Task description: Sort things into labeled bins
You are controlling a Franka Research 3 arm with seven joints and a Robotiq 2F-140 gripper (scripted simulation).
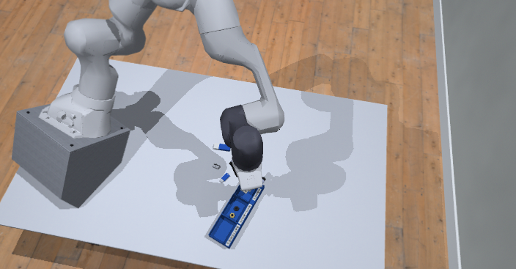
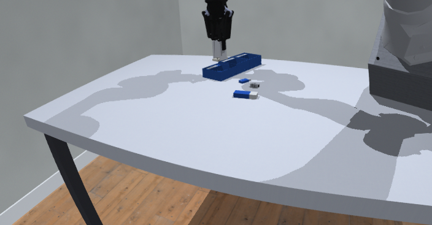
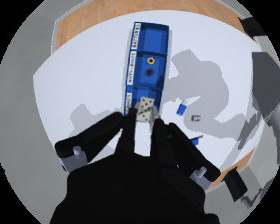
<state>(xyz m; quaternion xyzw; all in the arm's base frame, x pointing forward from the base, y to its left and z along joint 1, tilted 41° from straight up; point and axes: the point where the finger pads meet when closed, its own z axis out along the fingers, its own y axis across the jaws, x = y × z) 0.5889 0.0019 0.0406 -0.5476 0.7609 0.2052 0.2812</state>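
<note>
Right now my hand is 10 mm past the black disc, 80 mm to the left of it and 80 mm above it. From my hand the other things lie so: gold ring (20 mm behind, 110 mm to the right, 80 mm below); cream domino (30 mm below); blue block (100 mm behind, 10 mm to the left, 90 mm below).
</note>
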